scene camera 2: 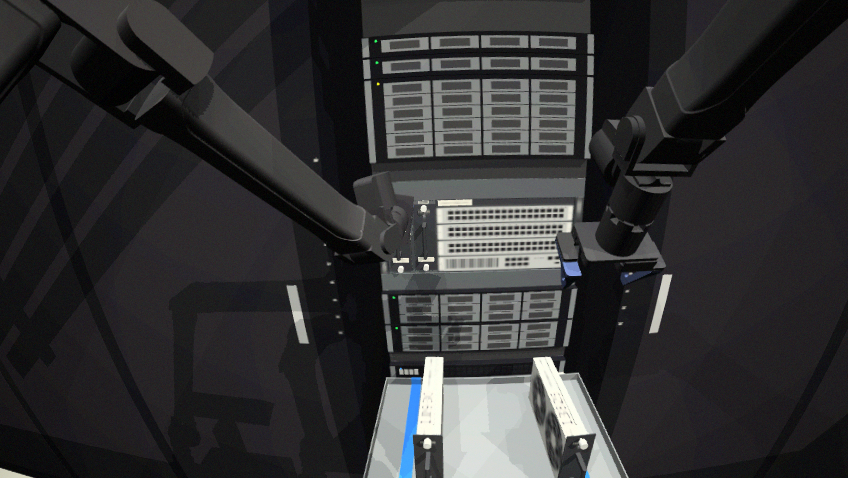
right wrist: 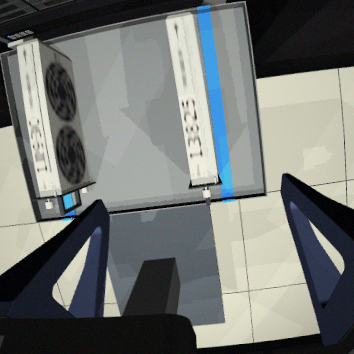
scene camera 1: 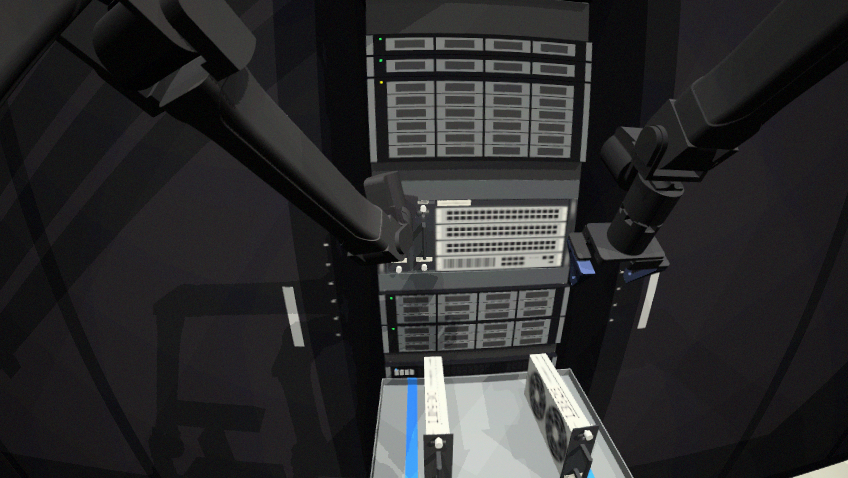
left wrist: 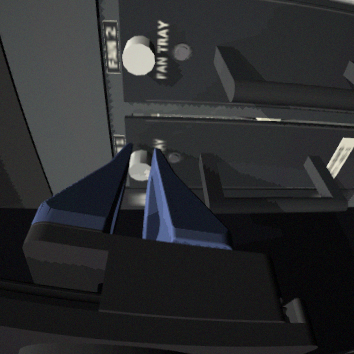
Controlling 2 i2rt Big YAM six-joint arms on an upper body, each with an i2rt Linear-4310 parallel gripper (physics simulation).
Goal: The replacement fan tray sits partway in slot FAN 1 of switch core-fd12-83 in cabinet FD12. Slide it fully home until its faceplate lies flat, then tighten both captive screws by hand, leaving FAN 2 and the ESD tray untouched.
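The FAN 1 tray (left wrist: 280, 145) sits in its slot; its faceplate looks near level with its surround, but exact flushness is unclear. My left gripper (left wrist: 141, 154) is shut on its white upper captive screw (left wrist: 140, 166), the knob between the blue fingertips; in the scene views the wrist hides the tips. The lower captive screw (scene camera 1: 399, 269) (scene camera 2: 400, 269) shows below my left wrist. The FAN 2 tray (scene camera 1: 430, 237) (left wrist: 300, 40) sits beside FAN 1, its upper knob (scene camera 1: 422, 209) (left wrist: 138, 57) apart from my fingers. My right gripper (scene camera 1: 600, 279) (scene camera 2: 594, 283) (right wrist: 190, 194) is open and empty, right of the switch.
The grey ESD tray (scene camera 1: 486, 415) (scene camera 2: 486, 415) (right wrist: 135, 100) stands below, in front of the cabinet, holding two white fan units (scene camera 1: 435, 397) (right wrist: 187, 100), one at each side. The switch's port cards (scene camera 1: 501, 230) lie right of FAN 2. Servers (scene camera 1: 478, 118) fill the cabinet above and below.
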